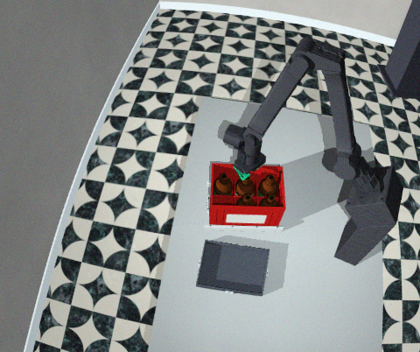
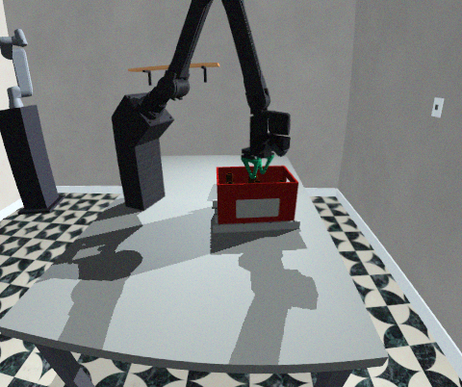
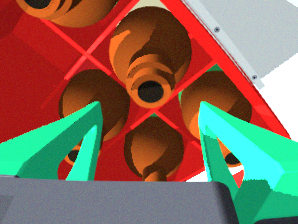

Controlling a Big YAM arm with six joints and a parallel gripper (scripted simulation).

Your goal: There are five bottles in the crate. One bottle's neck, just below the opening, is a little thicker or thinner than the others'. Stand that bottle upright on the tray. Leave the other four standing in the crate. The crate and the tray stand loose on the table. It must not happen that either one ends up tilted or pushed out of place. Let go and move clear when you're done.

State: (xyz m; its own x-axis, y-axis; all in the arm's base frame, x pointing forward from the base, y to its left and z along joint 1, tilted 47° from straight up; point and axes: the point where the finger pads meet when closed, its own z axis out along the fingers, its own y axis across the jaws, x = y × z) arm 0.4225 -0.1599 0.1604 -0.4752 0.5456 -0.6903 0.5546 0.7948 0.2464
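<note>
The glass bottle is 100 mm below my hand. From my hand the other things lie so: crate: 110 mm below, 40 mm to the left; then dark grey tray: 310 mm to the left, 180 mm below, 60 mm ahead.
</note>
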